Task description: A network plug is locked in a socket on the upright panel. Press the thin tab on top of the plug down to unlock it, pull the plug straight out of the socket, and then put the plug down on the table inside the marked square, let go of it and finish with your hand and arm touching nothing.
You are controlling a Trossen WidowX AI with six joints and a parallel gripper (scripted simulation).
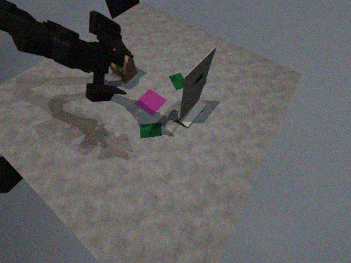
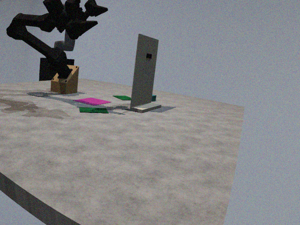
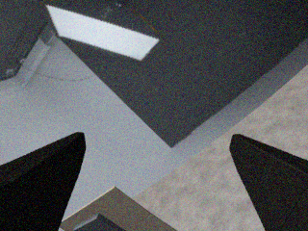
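Right now the network plug is 90 mm ahead of my gripper tip, 200 mm to the left of it and 120 mm below it. Round my gripper tip: magenta marked square: 100 mm behind, 140 mm to the left, 330 mm below; then grey upright panel: 110 mm ahead, 200 mm to the left, 200 mm below; then green patch: 10 mm to the left, 330 mm below.
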